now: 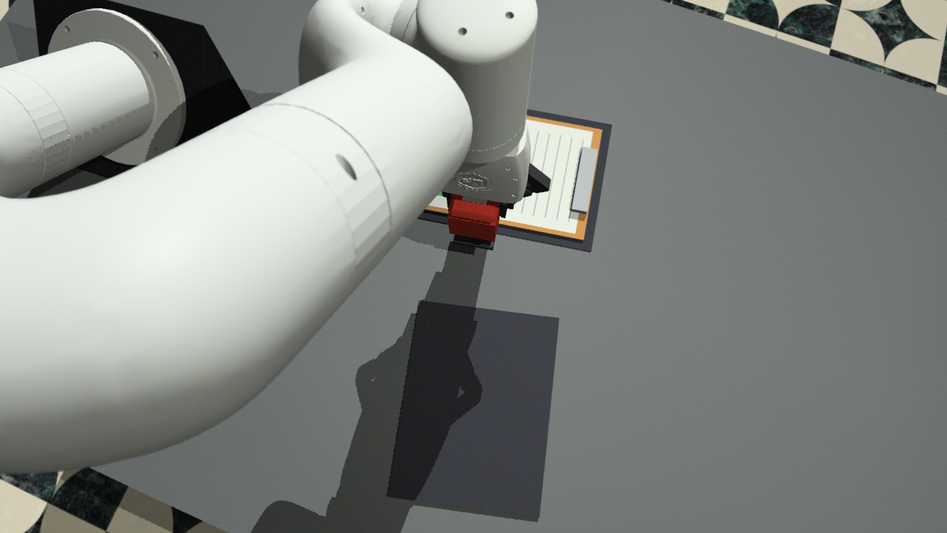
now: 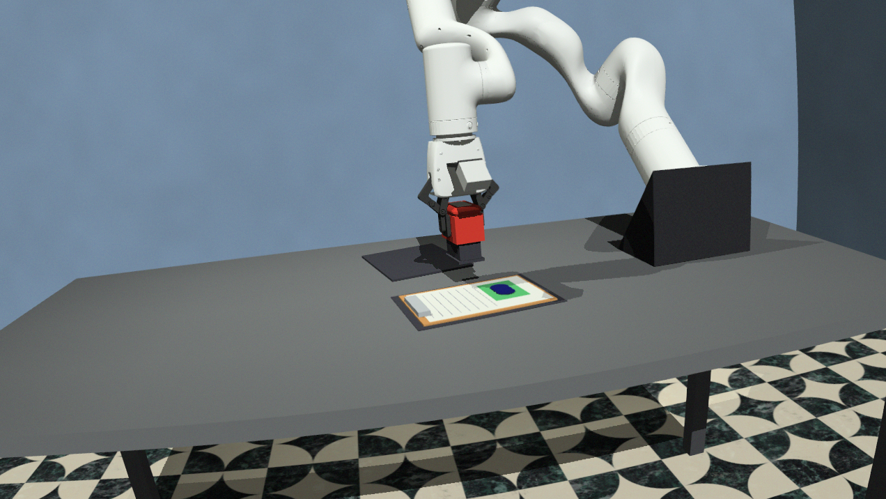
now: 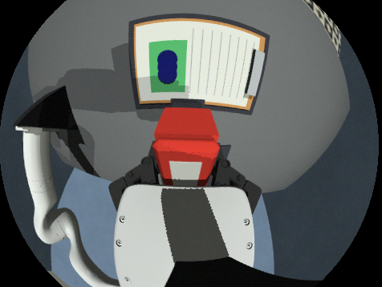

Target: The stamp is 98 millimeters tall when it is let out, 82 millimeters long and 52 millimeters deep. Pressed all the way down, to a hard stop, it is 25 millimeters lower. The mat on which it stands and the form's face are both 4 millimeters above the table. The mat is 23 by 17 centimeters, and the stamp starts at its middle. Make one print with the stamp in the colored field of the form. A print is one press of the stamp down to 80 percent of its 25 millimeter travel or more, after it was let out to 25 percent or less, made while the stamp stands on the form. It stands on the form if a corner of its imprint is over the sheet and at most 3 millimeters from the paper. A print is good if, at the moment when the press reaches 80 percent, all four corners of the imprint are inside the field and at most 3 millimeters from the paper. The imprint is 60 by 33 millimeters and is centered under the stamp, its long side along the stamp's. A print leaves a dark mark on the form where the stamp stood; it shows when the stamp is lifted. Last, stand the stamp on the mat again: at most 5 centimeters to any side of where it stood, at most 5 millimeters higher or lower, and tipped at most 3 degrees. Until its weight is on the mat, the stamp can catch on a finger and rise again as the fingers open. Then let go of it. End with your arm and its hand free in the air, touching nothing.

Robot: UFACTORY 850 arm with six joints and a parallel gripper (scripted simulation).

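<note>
Right now my hand is 210 mm to the left of the dark mat, 110 mm above it and 70 mm short of it. Round my hand: black base (50 mm below); form (110 mm below, 100 mm to the left, 30 mm ahead); red stamp (20 mm below).
</note>
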